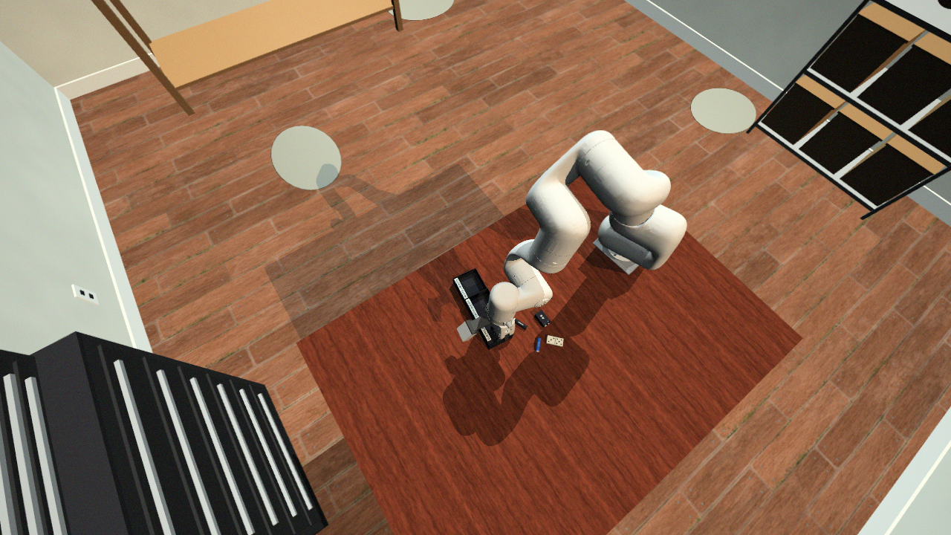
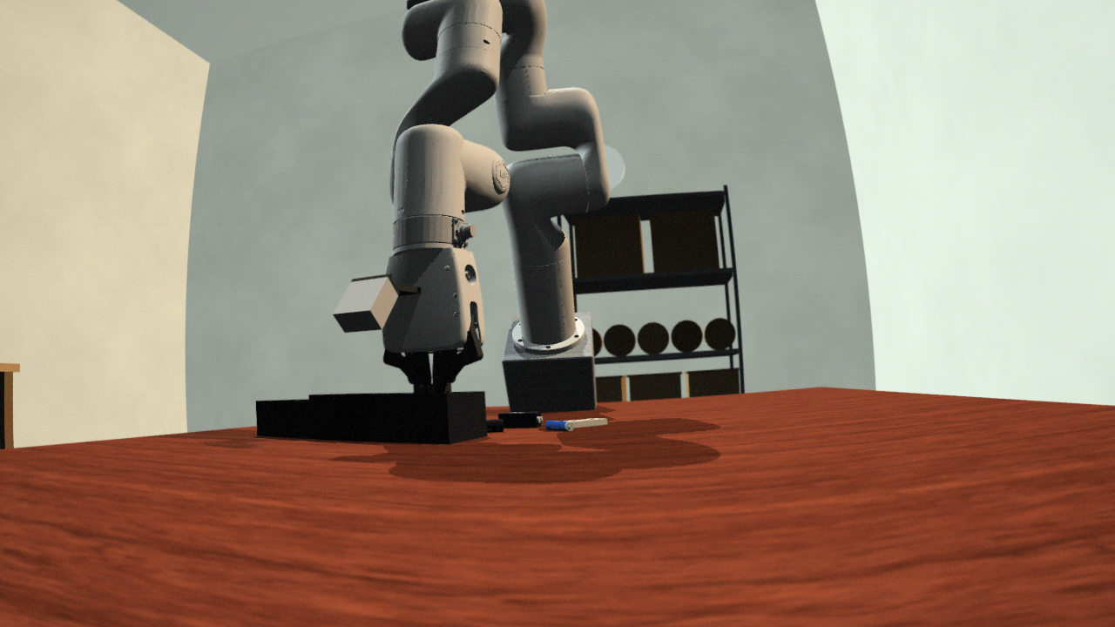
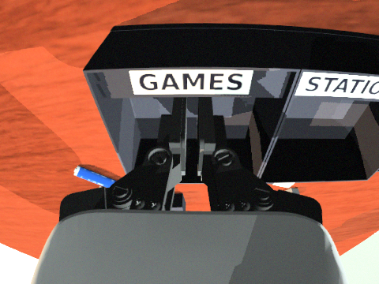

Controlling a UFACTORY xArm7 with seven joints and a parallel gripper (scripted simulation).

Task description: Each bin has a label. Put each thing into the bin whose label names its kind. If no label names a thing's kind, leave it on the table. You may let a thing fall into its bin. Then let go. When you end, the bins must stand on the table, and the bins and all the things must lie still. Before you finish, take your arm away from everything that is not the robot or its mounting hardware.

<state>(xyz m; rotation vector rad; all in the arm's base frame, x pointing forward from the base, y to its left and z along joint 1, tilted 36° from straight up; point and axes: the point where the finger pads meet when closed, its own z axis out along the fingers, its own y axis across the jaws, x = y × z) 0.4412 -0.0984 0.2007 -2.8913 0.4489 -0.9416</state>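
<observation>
Now: the nut 160 mm behind my hand, 70 mm to the right of it and 30 mm below it. The rest, counted from my hand: black bin row: 80 mm to the right, 20 mm behind, 10 mm below; black cylindrical battery: 70 mm behind, 40 mm to the left, 30 mm below; blue cylinder: 120 mm to the left, 60 mm behind, 30 mm below.
</observation>
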